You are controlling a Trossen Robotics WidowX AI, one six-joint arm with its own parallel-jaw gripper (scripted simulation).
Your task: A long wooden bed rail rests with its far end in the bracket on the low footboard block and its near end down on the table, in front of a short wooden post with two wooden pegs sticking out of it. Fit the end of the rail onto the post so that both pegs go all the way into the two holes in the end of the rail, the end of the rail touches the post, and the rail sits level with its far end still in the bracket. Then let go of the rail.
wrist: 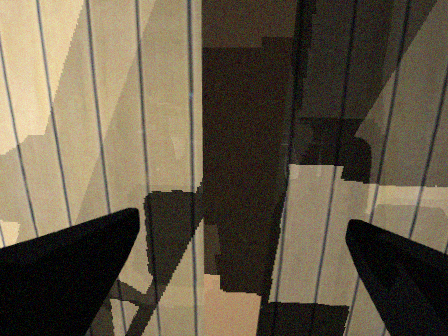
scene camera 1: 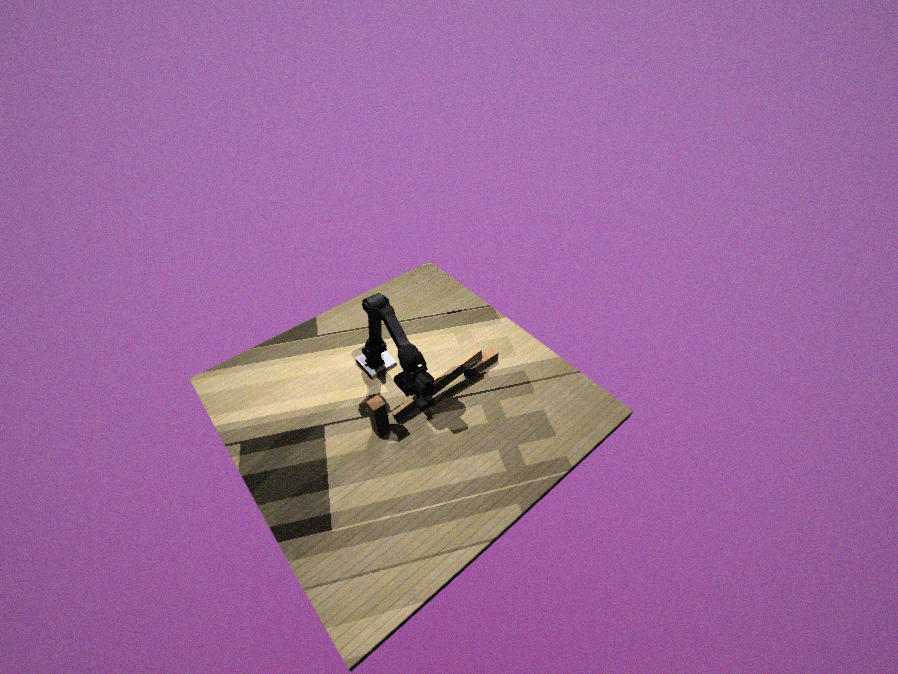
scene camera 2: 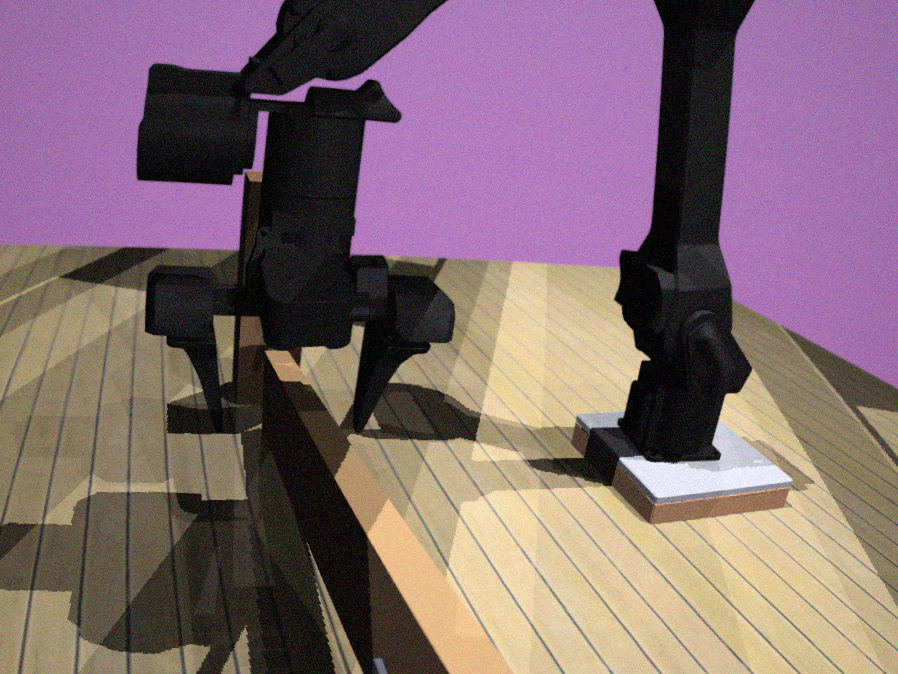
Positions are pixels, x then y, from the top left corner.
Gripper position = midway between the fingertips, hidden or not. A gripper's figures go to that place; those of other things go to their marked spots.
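Labels:
My gripper [wrist: 241,224] is 11 cm from the lens, and there's a wooden rail [wrist: 246,59] that's 6 cm from the lens.

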